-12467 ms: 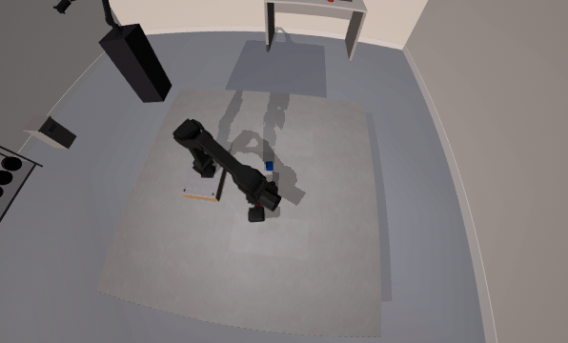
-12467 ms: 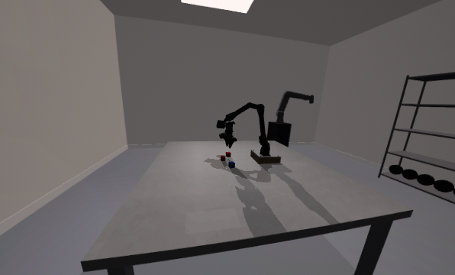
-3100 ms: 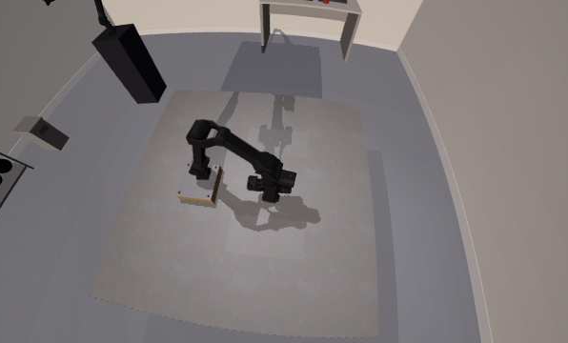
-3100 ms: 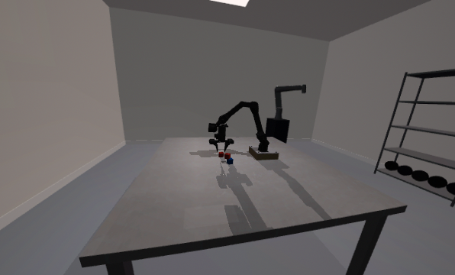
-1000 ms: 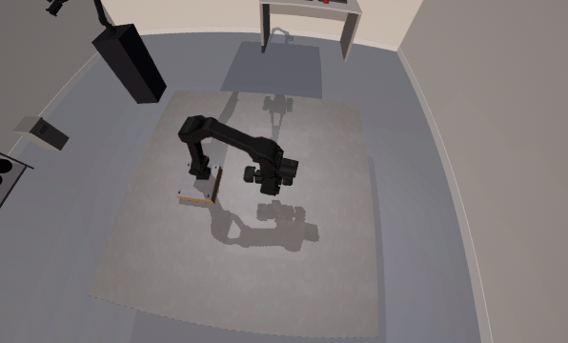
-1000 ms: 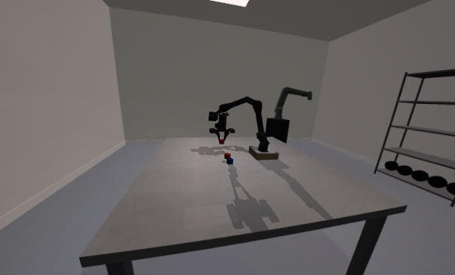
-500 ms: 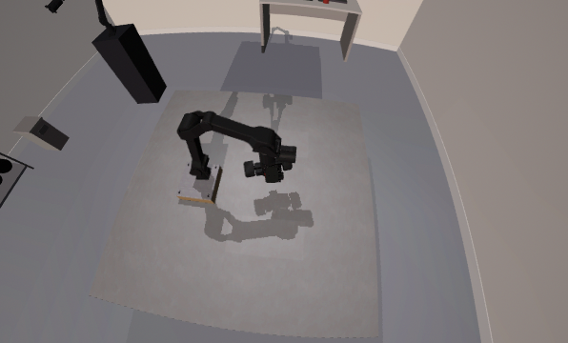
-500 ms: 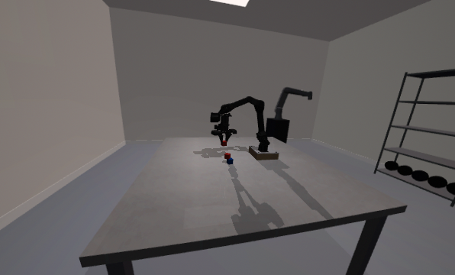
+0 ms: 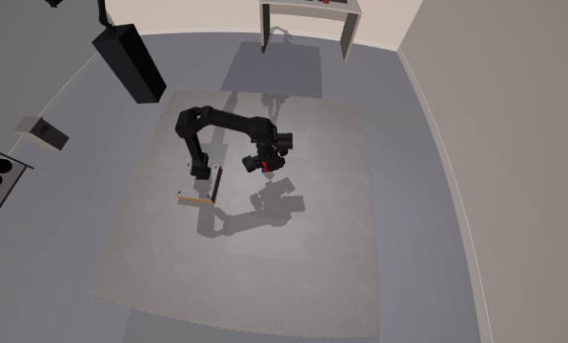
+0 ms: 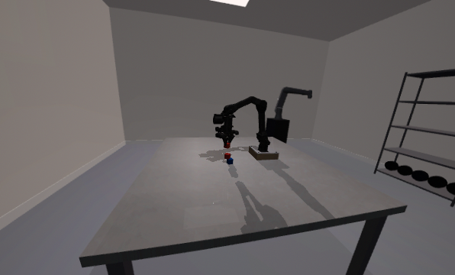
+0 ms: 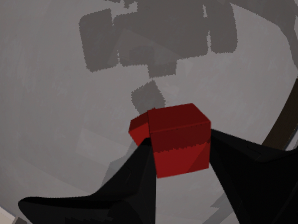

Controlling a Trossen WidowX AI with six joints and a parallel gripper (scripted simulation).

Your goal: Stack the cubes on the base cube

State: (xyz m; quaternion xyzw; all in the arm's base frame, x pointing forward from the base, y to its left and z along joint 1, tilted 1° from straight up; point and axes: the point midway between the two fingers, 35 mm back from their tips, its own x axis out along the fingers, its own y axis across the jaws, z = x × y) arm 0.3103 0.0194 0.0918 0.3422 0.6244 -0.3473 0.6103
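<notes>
Now: the blue cube 1 cm behind my gripper tip, 4 cm to the left of it and 10 cm below it. Round my gripper tip: red cube: right at my gripper tip.
</notes>
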